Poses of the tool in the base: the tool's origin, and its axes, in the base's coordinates. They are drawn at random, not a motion.
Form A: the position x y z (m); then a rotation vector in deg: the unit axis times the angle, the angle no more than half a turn.
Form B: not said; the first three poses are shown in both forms.
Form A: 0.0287 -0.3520 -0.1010 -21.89 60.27 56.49
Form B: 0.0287 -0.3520 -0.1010 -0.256 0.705 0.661 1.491
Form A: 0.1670 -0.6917 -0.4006 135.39 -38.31 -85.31
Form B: 0.1670 -0.6917 -0.4006 0.823 -0.233 -0.518 2.872
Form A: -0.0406 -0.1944 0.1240 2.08 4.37 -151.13
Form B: -0.0406 -0.1944 0.1240 0.014 0.029 -0.999 2.639
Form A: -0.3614 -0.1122 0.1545 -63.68 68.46 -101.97
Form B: -0.3614 -0.1122 0.1545 -0.460 0.495 -0.737 2.415
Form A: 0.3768 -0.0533 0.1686 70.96 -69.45 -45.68
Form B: 0.3768 -0.0533 0.1686 0.649 -0.635 -0.418 1.908
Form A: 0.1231 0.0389 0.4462 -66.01 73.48 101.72
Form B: 0.1231 0.0389 0.4462 -0.466 0.518 0.717 2.475
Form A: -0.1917 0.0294 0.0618 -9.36 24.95 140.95
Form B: -0.1917 0.0294 0.0618 -0.065 0.174 0.983 2.504
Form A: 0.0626 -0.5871 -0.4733 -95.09 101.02 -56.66
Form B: 0.0626 -0.5871 -0.4733 -0.635 0.674 -0.378 2.616
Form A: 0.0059 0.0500 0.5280 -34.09 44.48 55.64
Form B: 0.0059 0.0500 0.5280 -0.432 0.563 0.705 1.378
